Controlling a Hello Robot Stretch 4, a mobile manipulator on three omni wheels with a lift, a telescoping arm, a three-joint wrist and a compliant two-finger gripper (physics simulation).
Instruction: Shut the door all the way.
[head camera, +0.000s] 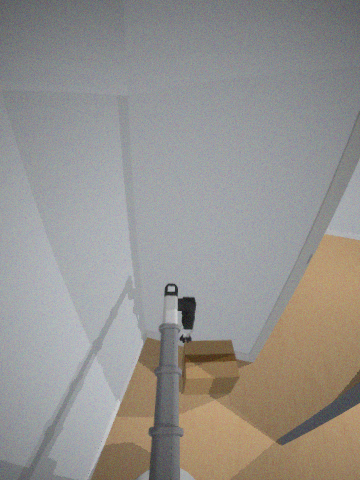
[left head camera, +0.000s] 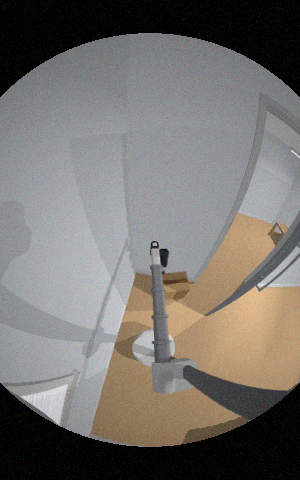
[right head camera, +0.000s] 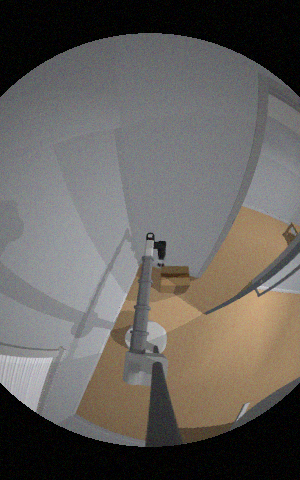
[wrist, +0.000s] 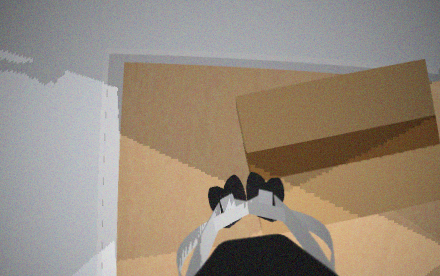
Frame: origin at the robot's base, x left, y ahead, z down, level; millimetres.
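Seen in the pictures: gripper, fingertip midpoint: (head camera: 185, 341) (right head camera: 160, 265) (wrist: 245, 189); robot's base, link origin: (left head camera: 152, 346) (right head camera: 146, 338).
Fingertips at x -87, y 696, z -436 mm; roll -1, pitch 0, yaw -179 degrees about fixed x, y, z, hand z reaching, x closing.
Observation:
Pixels of each thing's middle, then the offset from my fingertips to it. "*": a spot on its surface instead.
- grey door frame, surface spot: (right head camera: 256, 140) * dx -504, dy +95, dz -1132 mm
- handle, surface spot: (right head camera: 258, 293) (left head camera: 259, 288) * dx -665, dy -434, dz -396 mm
- brown box, body centre: (wrist: 319, 143) (head camera: 207, 367) (right head camera: 173, 279) (left head camera: 171, 286) dx -167, dy -6, dz +324 mm
The door (head camera: 330, 415) (left head camera: 272, 267) (right head camera: 270, 275) is a dark grey slab at the right, seen nearly edge-on. It stands open, apart from the grey door frame (left head camera: 250, 165) (right head camera: 256, 140). A thin bar like a handle (left head camera: 259, 288) (right head camera: 258, 293) shows beside its face. My gripper (head camera: 185, 338) (right head camera: 161, 264) (wrist: 245, 189) is at the end of the extended arm, left of the door and well away from it. It points down over the floor next to a brown box. Its black fingertips are almost together, with nothing between them. The door does not show in the wrist view.
The brown box (head camera: 212, 367) (left head camera: 175, 278) (right head camera: 175, 276) (wrist: 340, 107) stands on the floor by the far wall (head camera: 215, 200). Another wall (head camera: 50, 300) runs close along my left. A small wooden object (left head camera: 276, 232) (right head camera: 290, 234) stands beyond the doorway.

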